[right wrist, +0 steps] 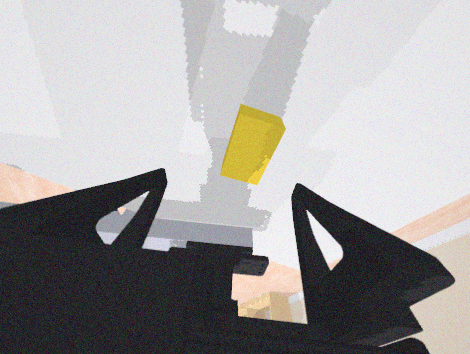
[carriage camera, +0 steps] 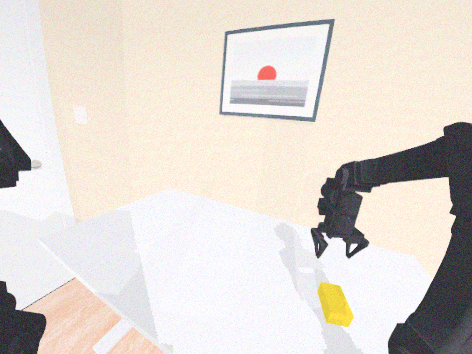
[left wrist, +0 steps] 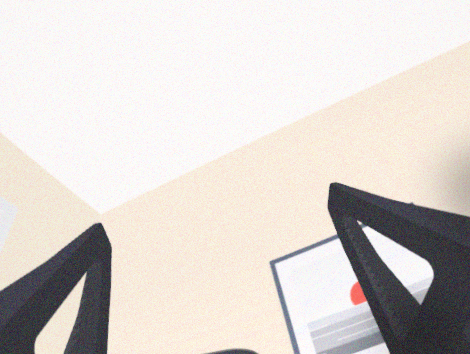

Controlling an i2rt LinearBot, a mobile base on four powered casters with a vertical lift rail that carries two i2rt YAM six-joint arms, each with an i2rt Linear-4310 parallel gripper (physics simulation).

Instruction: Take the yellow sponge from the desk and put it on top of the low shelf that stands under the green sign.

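Places are measured from the left arm's base along level axes (x down, y right, z back), in centimetres.
Where they show: left gripper, fingertip midpoint: (left wrist: 219,214); right gripper, fingertip midpoint: (right wrist: 229,182) (carriage camera: 332,257); right arm's base, origin of the base link: (right wrist: 218,260).
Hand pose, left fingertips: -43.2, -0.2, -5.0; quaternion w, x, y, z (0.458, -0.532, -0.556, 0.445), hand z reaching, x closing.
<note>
After its pixels a point has its place, as x, y, z.
The yellow sponge (carriage camera: 335,304) @(3.9, 63.6, -21.6) (right wrist: 253,145) @(3.9, 65.2, -25.1) lies flat on the white desk (carriage camera: 210,280) @(8.4, 26.4, -31.4) (right wrist: 100,75) @(8.4, 43.5, -30.7), toward the right in the carriage view. My right gripper (carriage camera: 334,254) @(-7.7, 62.6, -27.7) (right wrist: 229,182) @(-7.7, 62.6, -27.7) is open and empty, pointing down above the desk; in the carriage view it hangs a little behind the sponge, and in its wrist view the sponge shows beyond the gap between the fingertips. My left gripper (left wrist: 219,214) @(-43.2, -0.2, -5.0) is open and empty, raised toward the wall and ceiling. The green sign does not show, and I cannot identify the low shelf for sure.
A framed picture (carriage camera: 270,92) @(-61.7, 47.1, -83.5) (left wrist: 295,270) @(-86.1, 27.2, -92.2) hangs on the wall behind the desk. A white door (carriage camera: 25,100) @(-47.5, -85.4, -79.4) stands at the left. Wooden floor (carriage camera: 75,305) @(80.4, -66.6, -62.3) shows past the desk's near left edge. A tan wooden piece (right wrist: 280,306) @(64.7, 154.6, 255.5) stands low in the right wrist view.
</note>
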